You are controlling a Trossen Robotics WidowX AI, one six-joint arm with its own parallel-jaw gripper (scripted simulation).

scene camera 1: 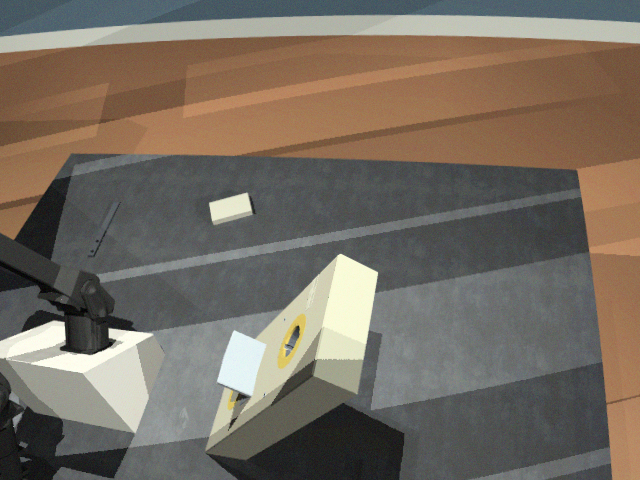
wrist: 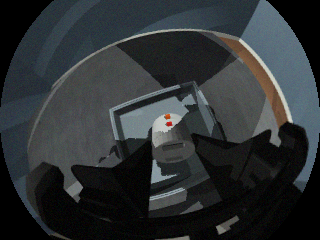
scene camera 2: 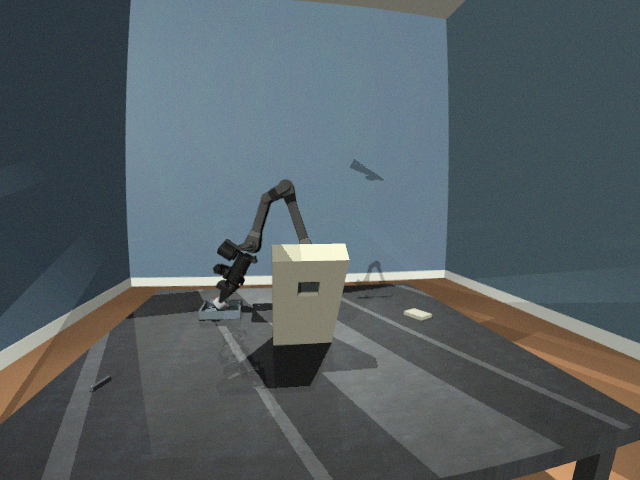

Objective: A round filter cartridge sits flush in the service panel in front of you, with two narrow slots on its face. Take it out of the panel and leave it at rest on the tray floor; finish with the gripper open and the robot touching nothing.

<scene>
In view: the gripper [scene camera 2: 221,301], a filter cartridge [wrist: 171,141], a cream service panel [scene camera 2: 308,280] and a tray [wrist: 132,122].
The gripper also shows in the wrist view [wrist: 171,141]. Scene camera 1 does not show the filter cartridge: it is out of frame.
</scene>
